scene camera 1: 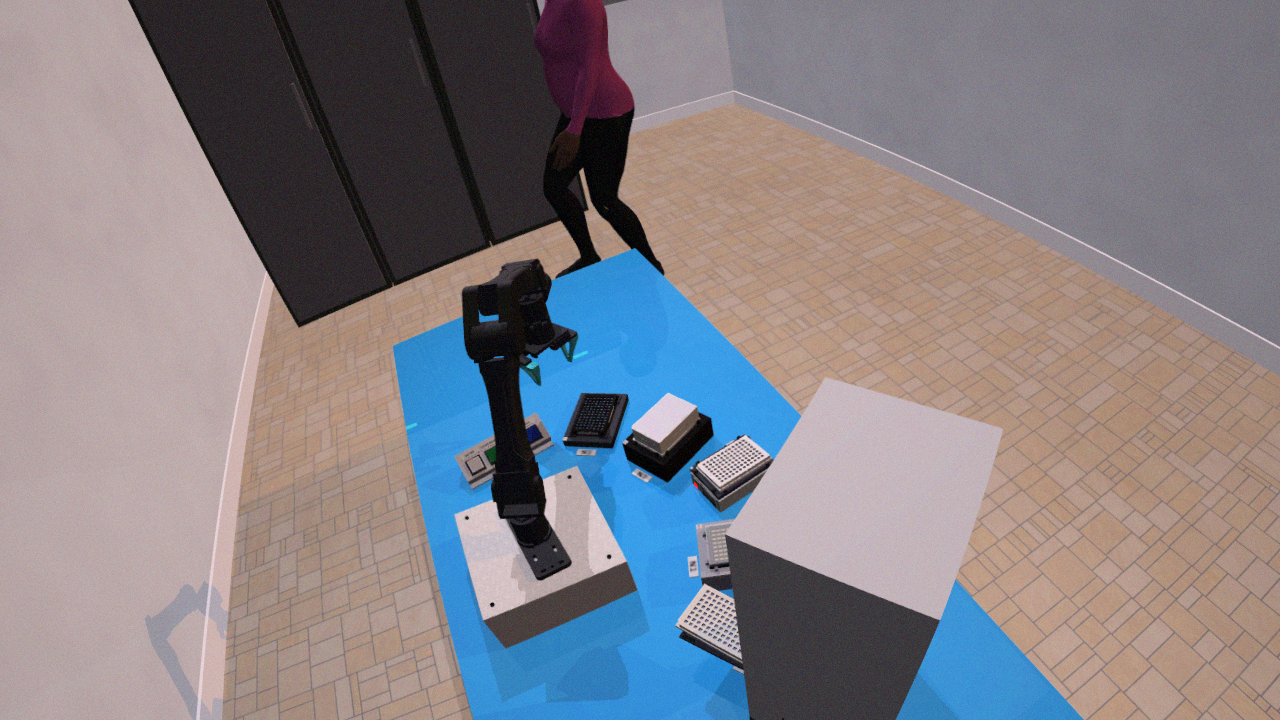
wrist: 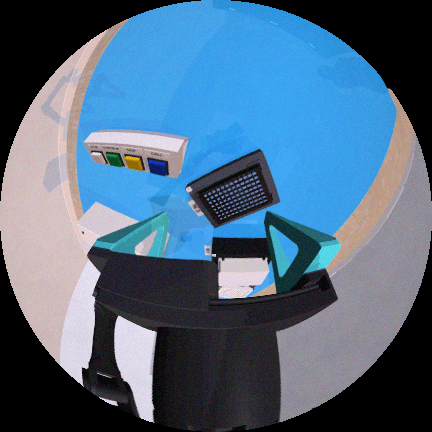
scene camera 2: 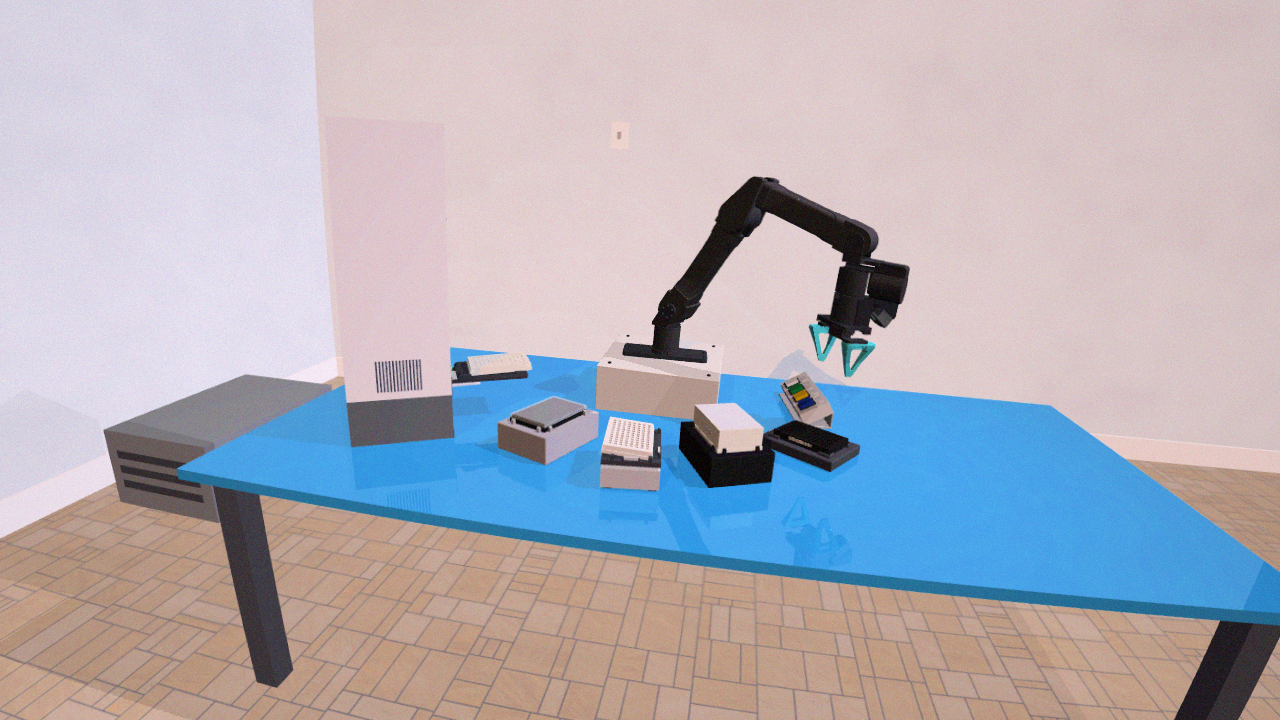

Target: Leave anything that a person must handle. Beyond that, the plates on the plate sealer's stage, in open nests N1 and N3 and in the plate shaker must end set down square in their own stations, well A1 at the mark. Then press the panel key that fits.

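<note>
My open gripper (scene camera 1: 554, 372) (scene camera 2: 836, 367) (wrist: 215, 216) hangs empty above the table, beyond the N3 nest. A black plate (scene camera 1: 597, 416) (scene camera 2: 810, 440) (wrist: 236, 195) lies in that dark nest. A white plate (scene camera 1: 665, 422) (scene camera 2: 729, 425) (wrist: 243, 271) sits on a black block. A white-welled plate (scene camera 1: 732, 461) (scene camera 2: 631, 436) sits on a device with a red light. A grey-looking plate (scene camera 2: 547, 412) is on a grey device. Another white plate (scene camera 1: 711, 615) (scene camera 2: 499, 362) looks askew on a dark base. The key panel (scene camera 1: 474, 450) (scene camera 2: 819, 416) (wrist: 137, 138) has white, green, yellow and blue keys. Well A1 is too small to tell.
A tall tower (scene camera 1: 859, 483) (scene camera 2: 389, 268) stands on the table and partly hides two stations in scene view 1. The arm's pale base block (scene camera 2: 657, 391) stands behind the stations. A person (scene camera 1: 586, 62) in a magenta top stands close beyond the table's far end. A grey cabinet (scene camera 2: 223, 407) is beside the table.
</note>
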